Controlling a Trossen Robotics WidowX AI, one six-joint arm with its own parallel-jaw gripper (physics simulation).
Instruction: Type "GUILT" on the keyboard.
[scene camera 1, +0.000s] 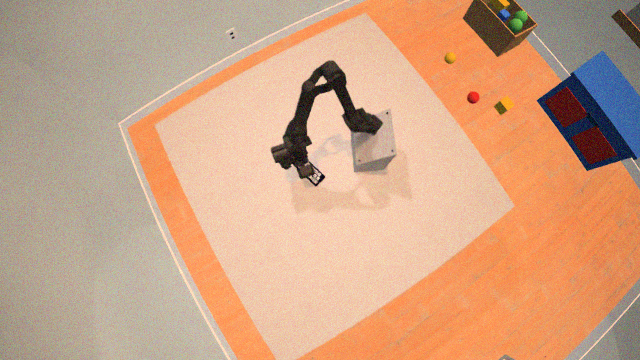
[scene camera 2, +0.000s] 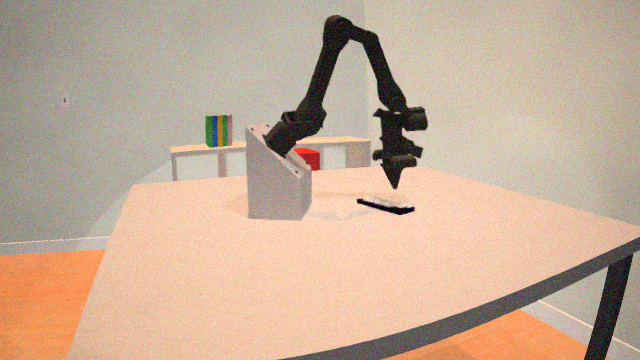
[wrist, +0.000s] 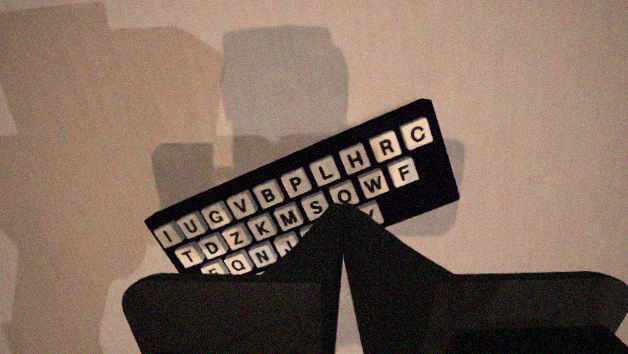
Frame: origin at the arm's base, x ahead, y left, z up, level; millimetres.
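Seen in the pictures: gripper, fingertip midpoint: (scene camera 1: 299, 161) (scene camera 2: 394, 189) (wrist: 341, 213); arm's base, origin of the base link: (scene camera 1: 374, 125) (scene camera 2: 273, 146).
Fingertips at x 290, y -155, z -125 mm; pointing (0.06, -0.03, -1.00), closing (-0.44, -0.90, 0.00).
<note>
Offsets run from my fingertips to a thing's middle. Level surfaces: height alone.
The black keyboard {dx -8, dy +30, dz -47 mm} (scene camera 1: 318, 178) (scene camera 2: 400, 210) (wrist: 440, 170) with pale letter keys lies on the table, slanted in the wrist view. Its G key {dx +12, dy +72, dz -41 mm} (wrist: 215, 217), U key {dx +12, dy +89, dz -41 mm} (wrist: 191, 227), I key {dx +13, dy +106, dz -41 mm} (wrist: 167, 236), L key {dx +8, dy +3, dz -41 mm} (wrist: 325, 170) and T key {dx -4, dy +102, dz -41 mm} (wrist: 188, 256) are visible. My gripper (scene camera 2: 395, 187) (wrist: 341, 213) is shut and empty, pointing down. Its tips hang above the keyboard with a gap in scene camera 2. In the wrist view they overlap the lower edge of the O key {dx -10, dy +0, dz -41 mm} (wrist: 344, 194) and hide parts of the lower row. Scene camera 1 shows the gripper over part of the keyboard.
The arm's grey base block (scene camera 1: 375, 145) (scene camera 2: 277, 190) stands on the table {dz -55 mm} (scene camera 1: 250, 240) (scene camera 2: 225, 280) beside the keyboard. Beyond the table are a box of toys (scene camera 1: 487, 32), a red ball (scene camera 1: 473, 97), a yellow ball (scene camera 1: 450, 58) and a low shelf (scene camera 2: 190, 149) with books (scene camera 2: 218, 131).
</note>
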